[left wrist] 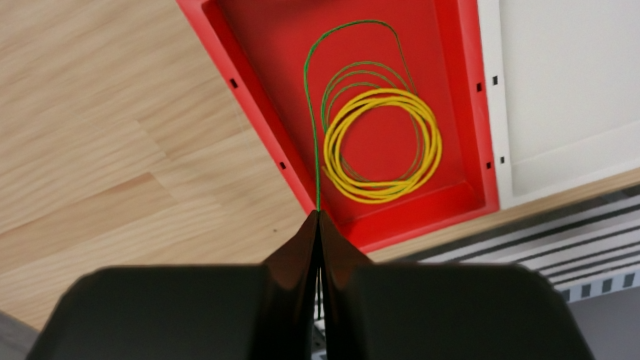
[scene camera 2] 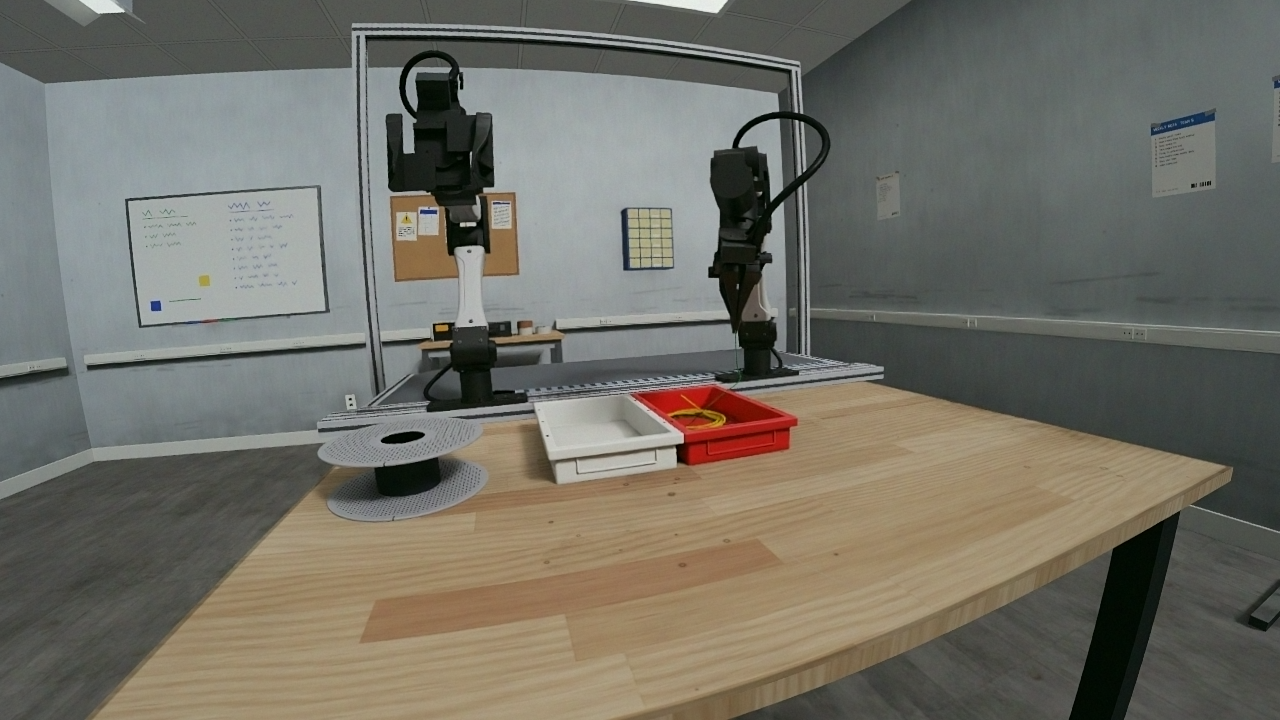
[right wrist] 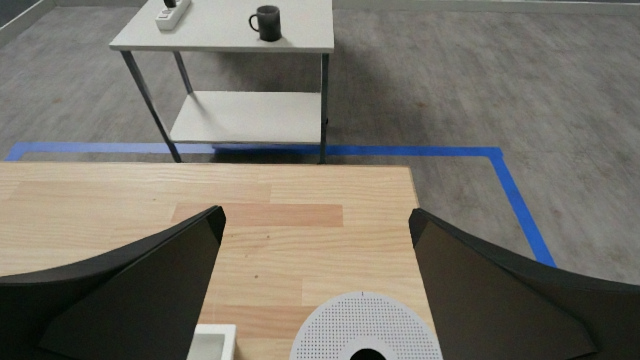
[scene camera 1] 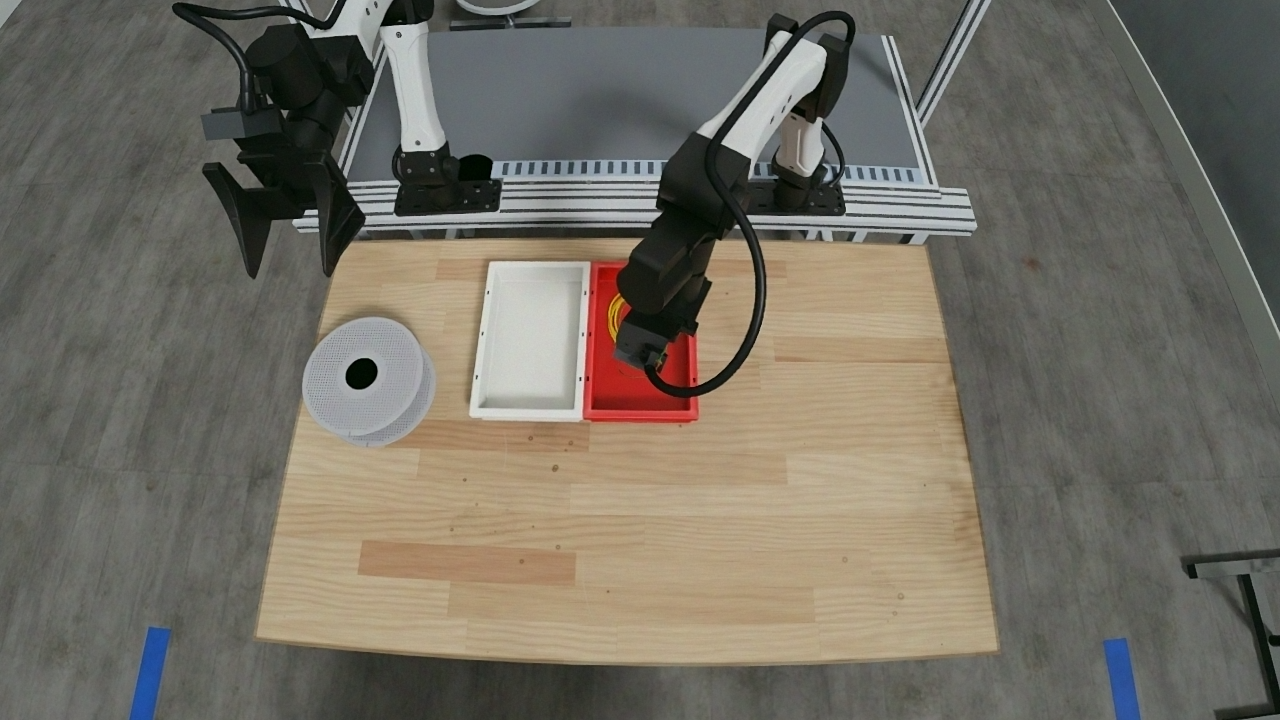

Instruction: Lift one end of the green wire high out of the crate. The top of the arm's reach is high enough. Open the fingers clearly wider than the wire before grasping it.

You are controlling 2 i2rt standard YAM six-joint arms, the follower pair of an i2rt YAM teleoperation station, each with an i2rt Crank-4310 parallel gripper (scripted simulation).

Labels:
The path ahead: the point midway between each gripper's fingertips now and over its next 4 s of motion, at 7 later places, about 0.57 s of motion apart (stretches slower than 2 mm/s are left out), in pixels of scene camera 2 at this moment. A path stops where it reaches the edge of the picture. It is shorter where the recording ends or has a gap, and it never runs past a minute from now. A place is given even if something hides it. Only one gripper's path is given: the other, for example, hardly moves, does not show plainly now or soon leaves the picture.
The left gripper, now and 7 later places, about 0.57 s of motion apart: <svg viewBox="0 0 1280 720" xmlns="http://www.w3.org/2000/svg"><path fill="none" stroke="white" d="M734 333L734 325L734 295L734 247L731 189L730 149L729 132L729 129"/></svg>

